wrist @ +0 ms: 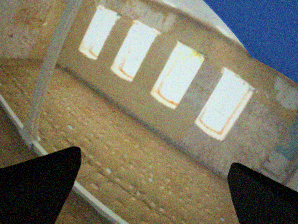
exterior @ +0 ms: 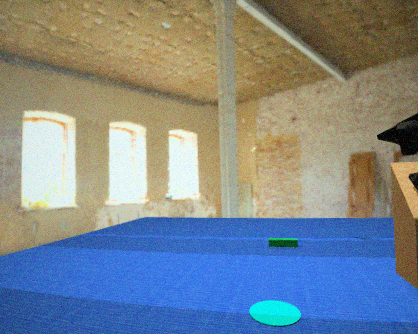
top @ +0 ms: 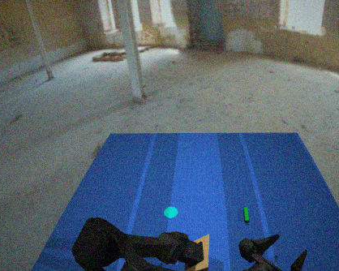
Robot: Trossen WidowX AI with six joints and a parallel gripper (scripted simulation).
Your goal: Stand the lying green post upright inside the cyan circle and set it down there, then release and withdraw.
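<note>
Now: the green post 26 cm ahead of my gripper tip, 1 cm to the left of it and 26 cm below it. The rest, counted from my gripper tip: cyan circle 31 cm ahead, 33 cm to the left, 26 cm below.
</note>
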